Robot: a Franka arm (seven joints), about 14 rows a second.
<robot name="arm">
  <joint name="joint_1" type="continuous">
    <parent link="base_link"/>
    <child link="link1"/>
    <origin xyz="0 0 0.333" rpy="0 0 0"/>
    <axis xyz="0 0 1"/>
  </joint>
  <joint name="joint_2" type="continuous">
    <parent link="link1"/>
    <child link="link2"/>
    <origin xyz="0 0 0" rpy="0 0 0"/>
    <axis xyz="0 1 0"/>
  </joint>
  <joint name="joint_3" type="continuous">
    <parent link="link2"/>
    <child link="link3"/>
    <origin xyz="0 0 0.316" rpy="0 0 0"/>
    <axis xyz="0 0 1"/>
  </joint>
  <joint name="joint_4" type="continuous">
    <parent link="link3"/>
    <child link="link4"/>
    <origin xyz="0.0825 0 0" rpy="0 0 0"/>
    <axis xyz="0 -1 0"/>
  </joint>
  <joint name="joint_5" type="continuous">
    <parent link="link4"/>
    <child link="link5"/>
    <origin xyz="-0.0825 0 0.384" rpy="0 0 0"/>
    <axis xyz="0 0 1"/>
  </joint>
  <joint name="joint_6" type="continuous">
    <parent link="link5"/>
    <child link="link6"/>
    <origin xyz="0 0 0" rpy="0 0 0"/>
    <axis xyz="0 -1 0"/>
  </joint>
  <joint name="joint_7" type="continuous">
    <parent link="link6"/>
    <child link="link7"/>
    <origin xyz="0.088 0 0" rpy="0 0 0"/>
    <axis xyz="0 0 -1"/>
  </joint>
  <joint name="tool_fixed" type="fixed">
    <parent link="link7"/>
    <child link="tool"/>
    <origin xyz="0 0 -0.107" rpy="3.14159 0 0"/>
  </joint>
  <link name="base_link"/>
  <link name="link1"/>
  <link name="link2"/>
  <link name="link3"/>
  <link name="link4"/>
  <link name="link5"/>
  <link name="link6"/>
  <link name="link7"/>
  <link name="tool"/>
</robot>
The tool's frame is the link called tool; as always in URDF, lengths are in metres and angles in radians. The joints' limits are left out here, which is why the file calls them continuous.
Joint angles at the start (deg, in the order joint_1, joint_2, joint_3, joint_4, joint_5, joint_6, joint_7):
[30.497 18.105 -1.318 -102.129 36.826 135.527 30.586]
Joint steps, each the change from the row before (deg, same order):
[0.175 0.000 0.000 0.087 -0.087 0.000 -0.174]
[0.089 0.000 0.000 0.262 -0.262 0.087 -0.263]
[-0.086 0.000 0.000 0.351 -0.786 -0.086 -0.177]
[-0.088 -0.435 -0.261 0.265 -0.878 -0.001 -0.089]
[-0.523 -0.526 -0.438 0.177 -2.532 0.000 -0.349]
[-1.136 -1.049 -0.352 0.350 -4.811 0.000 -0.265]
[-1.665 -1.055 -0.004 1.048 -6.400 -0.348 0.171]
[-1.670 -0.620 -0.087 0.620 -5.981 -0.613 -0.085]
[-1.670 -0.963 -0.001 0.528 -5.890 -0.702 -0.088]
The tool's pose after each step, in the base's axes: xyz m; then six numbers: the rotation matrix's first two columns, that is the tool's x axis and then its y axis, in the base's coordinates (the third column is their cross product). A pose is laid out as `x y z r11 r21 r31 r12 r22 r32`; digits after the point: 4 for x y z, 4 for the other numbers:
0.5750 0.3332 0.4085 0.9189 -0.3713 -0.1332 -0.3842 -0.7663 -0.5149
0.5754 0.3345 0.4108 0.9227 -0.3650 -0.1239 -0.3739 -0.7697 -0.5175
0.5768 0.3341 0.4136 0.9272 -0.3579 -0.1104 -0.3612 -0.7769 -0.5156
0.5790 0.3308 0.4208 0.9302 -0.3558 -0.0907 -0.3494 -0.7816 -0.5168
0.5841 0.3208 0.4282 0.9360 -0.3487 -0.0488 -0.3246 -0.8006 -0.5036
0.5915 0.3046 0.4431 0.9425 -0.3333 0.0254 -0.2821 -0.8336 -0.4749
0.6006 0.2864 0.4633 0.9437 -0.3101 0.1150 -0.2345 -0.8725 -0.4287
0.6088 0.2668 0.4744 0.9412 -0.2825 0.1853 -0.2006 -0.9085 -0.3665
0.6148 0.2470 0.4884 0.9344 -0.2514 0.2525 -0.1713 -0.9384 -0.3002

